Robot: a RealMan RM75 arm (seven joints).
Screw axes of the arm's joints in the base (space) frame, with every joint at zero. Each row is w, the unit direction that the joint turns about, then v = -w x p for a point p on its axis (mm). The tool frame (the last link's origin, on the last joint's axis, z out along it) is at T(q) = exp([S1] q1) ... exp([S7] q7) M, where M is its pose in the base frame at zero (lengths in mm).
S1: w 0 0 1 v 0 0 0
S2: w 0 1 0 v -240.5 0 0
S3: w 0 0 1 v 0 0 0
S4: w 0 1 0 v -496.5 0 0
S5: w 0 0 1 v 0 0 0
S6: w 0 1 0 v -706.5 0 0
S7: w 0 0 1 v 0 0 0
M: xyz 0 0 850.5 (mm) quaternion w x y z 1 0 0 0
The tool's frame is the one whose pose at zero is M.
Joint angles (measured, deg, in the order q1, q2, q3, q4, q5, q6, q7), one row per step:
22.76 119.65 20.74 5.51 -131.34 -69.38 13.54
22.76 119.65 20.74 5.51 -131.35 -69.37 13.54
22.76 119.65 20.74 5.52 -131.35 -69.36 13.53
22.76 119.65 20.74 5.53 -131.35 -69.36 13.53
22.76 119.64 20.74 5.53 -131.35 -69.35 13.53
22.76 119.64 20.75 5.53 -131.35 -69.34 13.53
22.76 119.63 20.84 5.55 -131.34 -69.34 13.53
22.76 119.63 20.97 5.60 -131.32 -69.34 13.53
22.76 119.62 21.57 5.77 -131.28 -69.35 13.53
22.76 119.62 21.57 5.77 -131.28 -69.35 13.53
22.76 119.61 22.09 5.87 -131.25 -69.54 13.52
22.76 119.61 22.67 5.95 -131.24 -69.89 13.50
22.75 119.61 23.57 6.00 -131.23 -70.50 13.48
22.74 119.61 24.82 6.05 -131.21 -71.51 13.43
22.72 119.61 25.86 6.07 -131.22 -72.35 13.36
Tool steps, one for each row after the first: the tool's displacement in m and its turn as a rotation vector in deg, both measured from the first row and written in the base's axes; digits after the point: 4 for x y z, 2 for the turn. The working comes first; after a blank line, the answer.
Tool pose at each row, in the base's axes (x y z in m, rotation vector in deg; the steps are taken from these numbers as rounded here):
0.3220 0.2813 -0.0715 -117.96 26.31 37.46
0.3220 0.2813 -0.0715 -117.97 26.31 37.45
0.3220 0.2813 -0.0716 -117.97 26.31 37.45
0.3219 0.2813 -0.0716 -117.97 26.31 37.46
0.3220 0.2814 -0.0715 -117.97 26.31 37.44
0.3220 0.2814 -0.0715 -117.97 26.32 37.43
0.3220 0.2815 -0.0713 -117.87 26.36 37.46
0.3219 0.2818 -0.0711 -117.72 26.43 37.54
0.3217 0.2828 -0.0702 -117.08 26.70 37.82
0.3217 0.2828 -0.0702 -117.08 26.70 37.82
0.3212 0.2836 -0.0690 -116.50 26.79 38.20
0.3205 0.2845 -0.0676 -115.84 26.78 38.73
0.3196 0.2858 -0.0651 -114.80 26.70 39.52
0.3181 0.2874 -0.0613 -113.30 26.45 40.72
0.3170 0.2886 -0.0581 -112.07 26.18 41.65

0.0000 0.0000 0.0000 -0.01 -0.01 0.00
0.0000 0.0000 -0.0001 -0.01 -0.01 0.00
-0.0001 0.0000 -0.0001 -0.01 0.00 0.00
0.0000 0.0001 0.0000 -0.01 -0.02 -0.01
0.0000 0.0001 0.0000 -0.01 -0.02 -0.02
0.0000 0.0002 0.0002 0.07 0.03 -0.06
-0.0001 0.0005 0.0004 0.18 0.13 -0.12
-0.0003 0.0015 0.0013 0.66 0.49 -0.38
-0.0003 0.0015 0.0013 0.66 0.49 -0.38
-0.0008 0.0023 0.0025 1.15 0.85 -0.47
-0.0015 0.0032 0.0039 1.75 1.29 -0.45
-0.0024 0.0045 0.0064 2.70 1.93 -0.40
-0.0039 0.0061 0.0102 4.10 2.85 -0.21
-0.0050 0.0073 0.0134 5.28 3.55 -0.03

